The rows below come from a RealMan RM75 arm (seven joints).
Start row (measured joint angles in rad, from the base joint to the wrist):
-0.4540 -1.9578 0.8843 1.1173 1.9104 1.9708 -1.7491
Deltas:
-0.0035 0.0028 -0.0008 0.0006 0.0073 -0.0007 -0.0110
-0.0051 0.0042 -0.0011 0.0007 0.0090 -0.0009 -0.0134
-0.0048 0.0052 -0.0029 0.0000 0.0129 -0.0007 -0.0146
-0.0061 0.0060 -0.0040 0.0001 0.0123 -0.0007 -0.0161
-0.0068 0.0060 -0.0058 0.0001 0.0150 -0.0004 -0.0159
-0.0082 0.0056 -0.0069 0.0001 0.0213 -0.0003 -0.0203
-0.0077 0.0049 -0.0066 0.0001 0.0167 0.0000 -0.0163
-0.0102 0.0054 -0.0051 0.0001 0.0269 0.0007 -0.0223
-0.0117 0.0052 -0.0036 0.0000 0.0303 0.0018 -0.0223
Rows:
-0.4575 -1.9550 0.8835 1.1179 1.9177 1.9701 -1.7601
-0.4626 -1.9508 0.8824 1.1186 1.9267 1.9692 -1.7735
-0.4674 -1.9456 0.8795 1.1186 1.9396 1.9685 -1.7881
-0.4735 -1.9396 0.8755 1.1187 1.9519 1.9678 -1.8042
-0.4803 -1.9336 0.8697 1.1188 1.9669 1.9674 -1.8201
-0.4885 -1.9280 0.8628 1.1189 1.9882 1.9671 -1.8404
-0.4962 -1.9231 0.8562 1.1190 2.0049 1.9671 -1.8567
-0.5064 -1.9177 0.8511 1.1191 2.0318 1.9678 -1.8790
-0.5181 -1.9125 0.8475 1.1191 2.0621 1.9696 -1.9013

